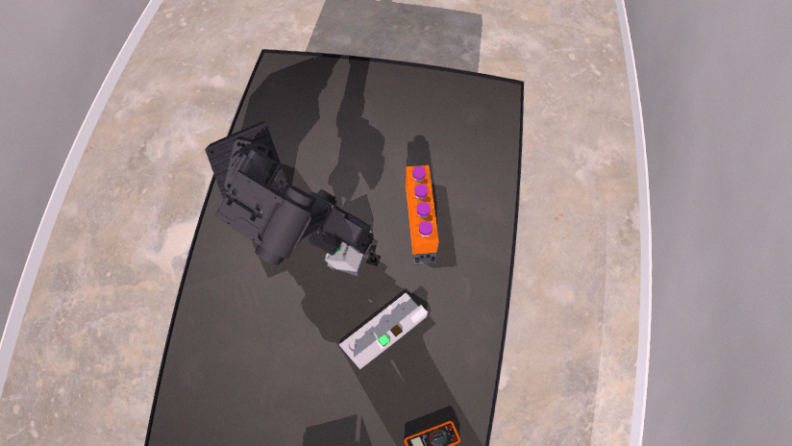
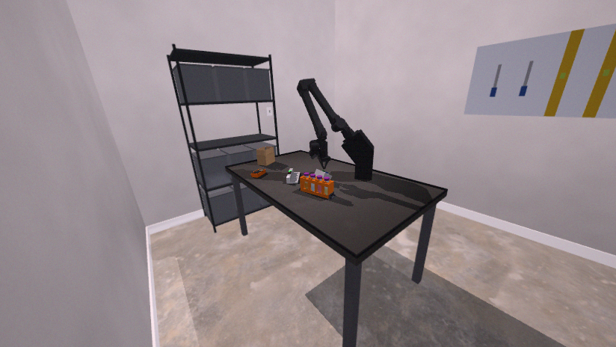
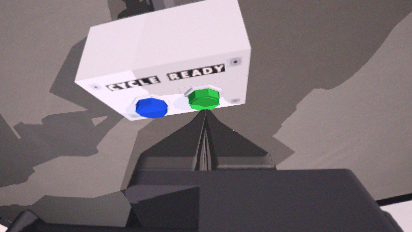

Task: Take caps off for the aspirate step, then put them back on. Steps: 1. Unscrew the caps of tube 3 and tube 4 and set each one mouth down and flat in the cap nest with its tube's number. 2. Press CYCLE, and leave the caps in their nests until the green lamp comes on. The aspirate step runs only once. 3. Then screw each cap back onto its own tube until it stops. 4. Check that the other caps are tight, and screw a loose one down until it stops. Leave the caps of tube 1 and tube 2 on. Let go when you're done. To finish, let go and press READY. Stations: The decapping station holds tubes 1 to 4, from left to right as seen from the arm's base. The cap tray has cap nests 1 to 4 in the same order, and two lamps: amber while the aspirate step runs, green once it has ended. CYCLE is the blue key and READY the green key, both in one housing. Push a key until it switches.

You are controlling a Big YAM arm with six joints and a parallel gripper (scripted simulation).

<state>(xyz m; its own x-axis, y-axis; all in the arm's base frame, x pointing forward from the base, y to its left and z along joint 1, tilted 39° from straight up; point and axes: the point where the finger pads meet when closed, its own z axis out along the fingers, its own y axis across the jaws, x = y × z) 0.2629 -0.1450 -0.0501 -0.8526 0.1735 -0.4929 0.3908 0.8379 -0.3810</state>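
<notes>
Now: the green key 2 cm below my hand. Round my hand: cap 23 cm ahead, 5 cm to the left, 2 cm above; blue key 4 cm to the left, 2 cm below, 2 cm ahead; key housing 4 cm below, 3 cm ahead, 2 cm to the left.
</notes>
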